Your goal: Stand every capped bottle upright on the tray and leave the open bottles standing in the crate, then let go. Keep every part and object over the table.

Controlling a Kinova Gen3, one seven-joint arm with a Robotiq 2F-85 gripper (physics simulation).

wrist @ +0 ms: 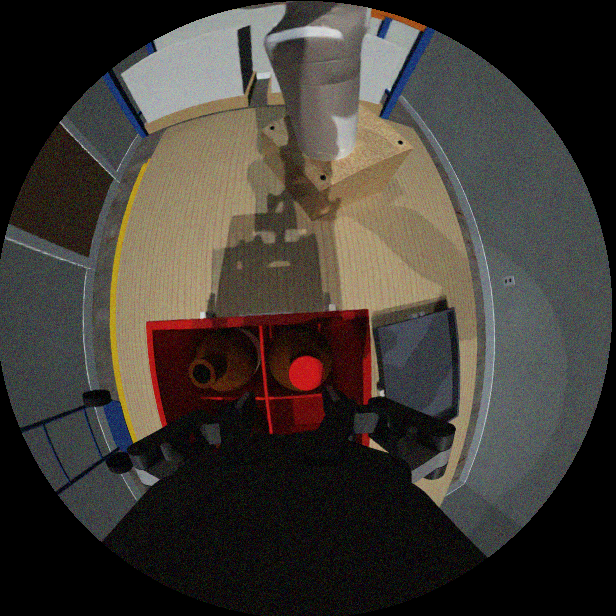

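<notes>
In the wrist view a red crate [258, 367] with dividers lies below me on the wooden table. Its left far cell holds a brown bottle with an open dark mouth [221, 367]. Its right far cell holds a brown bottle with a red cap [301, 367]. Both stand upright. A grey tray [416, 359] sits just right of the crate and holds nothing I can see. My gripper [287, 405] hangs above the crate's near cells, fingers spread apart and empty, the fingertips straddling the space just below the capped bottle.
The arm's base column [318, 86] and its wooden mounting block [344, 155] stand at the far end of the table. The table's edges run left, with a yellow stripe [117, 298], and right. A blue-framed cart [74, 436] stands off the table at left.
</notes>
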